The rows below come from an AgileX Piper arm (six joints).
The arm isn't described. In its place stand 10 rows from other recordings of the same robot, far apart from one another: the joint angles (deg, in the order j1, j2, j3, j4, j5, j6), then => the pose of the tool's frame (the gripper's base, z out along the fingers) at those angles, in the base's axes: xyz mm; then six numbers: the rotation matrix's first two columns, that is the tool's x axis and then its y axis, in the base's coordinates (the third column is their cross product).
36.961 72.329 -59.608 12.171 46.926 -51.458 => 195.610, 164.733, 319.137, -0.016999, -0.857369, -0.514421, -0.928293, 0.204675, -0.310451
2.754 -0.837 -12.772 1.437 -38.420 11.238 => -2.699, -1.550, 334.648, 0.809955, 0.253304, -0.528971, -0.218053, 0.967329, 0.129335
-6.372 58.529 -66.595 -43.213 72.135 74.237 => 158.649, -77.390, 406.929, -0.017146, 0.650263, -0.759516, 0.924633, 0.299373, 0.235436
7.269 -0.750 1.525 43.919 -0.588 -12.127 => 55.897, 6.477, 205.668, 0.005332, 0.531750, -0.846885, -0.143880, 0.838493, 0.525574
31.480 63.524 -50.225 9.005 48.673 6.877 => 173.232, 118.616, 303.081, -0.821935, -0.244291, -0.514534, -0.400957, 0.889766, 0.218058
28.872 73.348 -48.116 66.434 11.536 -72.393 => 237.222, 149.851, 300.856, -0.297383, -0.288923, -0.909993, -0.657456, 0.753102, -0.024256
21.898 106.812 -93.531 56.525 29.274 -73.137 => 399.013, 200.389, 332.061, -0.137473, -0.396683, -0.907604, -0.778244, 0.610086, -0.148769
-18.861 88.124 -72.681 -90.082 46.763 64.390 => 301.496, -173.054, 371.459, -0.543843, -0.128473, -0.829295, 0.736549, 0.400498, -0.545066
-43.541 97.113 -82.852 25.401 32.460 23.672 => 299.299, -255.530, 323.870, 0.065158, 0.895707, -0.439845, 0.705542, 0.270355, 0.655072
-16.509 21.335 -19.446 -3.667 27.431 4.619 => 78.920, -26.187, 259.862, -0.386695, 0.139415, -0.911609, 0.319085, 0.947678, 0.009579
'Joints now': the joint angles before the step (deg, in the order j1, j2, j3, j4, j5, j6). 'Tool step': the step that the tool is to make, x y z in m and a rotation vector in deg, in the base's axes. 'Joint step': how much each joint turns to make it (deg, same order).
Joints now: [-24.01 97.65 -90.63 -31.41 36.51 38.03]
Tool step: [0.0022 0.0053 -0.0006 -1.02 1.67 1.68]
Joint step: [0.88 0.01 -0.01 0.00 0.57 -2.04]
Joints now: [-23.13 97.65 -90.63 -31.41 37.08 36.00]
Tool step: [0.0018 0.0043 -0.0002 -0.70 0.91 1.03]
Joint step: [0.74 -0.01 0.01 -0.34 0.35 -0.84]
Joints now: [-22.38 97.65 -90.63 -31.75 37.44 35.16]
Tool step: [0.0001 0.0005 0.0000 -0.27 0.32 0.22]
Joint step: [0.10 -0.01 0.00 -0.11 0.11 -0.33]
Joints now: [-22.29 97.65 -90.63 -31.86 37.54 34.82]
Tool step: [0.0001 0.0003 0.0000 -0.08 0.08 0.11]
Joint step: [0.05 -0.01 0.01 -0.01 0.00 -0.12]
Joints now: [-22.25 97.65 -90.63 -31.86 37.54 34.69]
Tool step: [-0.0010 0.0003 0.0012 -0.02 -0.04 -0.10]
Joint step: [0.00 -0.20 0.00 -0.01 0.19 0.01]
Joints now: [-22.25 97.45 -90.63 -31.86 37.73 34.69]
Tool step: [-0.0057 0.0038 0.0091 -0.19 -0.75 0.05]
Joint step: [0.22 -1.44 -0.02 0.40 0.68 -0.37]
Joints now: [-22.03 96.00 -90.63 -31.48 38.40 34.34]
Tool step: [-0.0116 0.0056 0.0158 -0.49 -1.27 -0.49]
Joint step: [0.27 -2.58 -0.01 0.00 1.45 0.01]
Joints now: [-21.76 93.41 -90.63 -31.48 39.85 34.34]
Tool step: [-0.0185 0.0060 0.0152 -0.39 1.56 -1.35]
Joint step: [0.23 -3.15 0.00 0.10 4.59 -1.53]
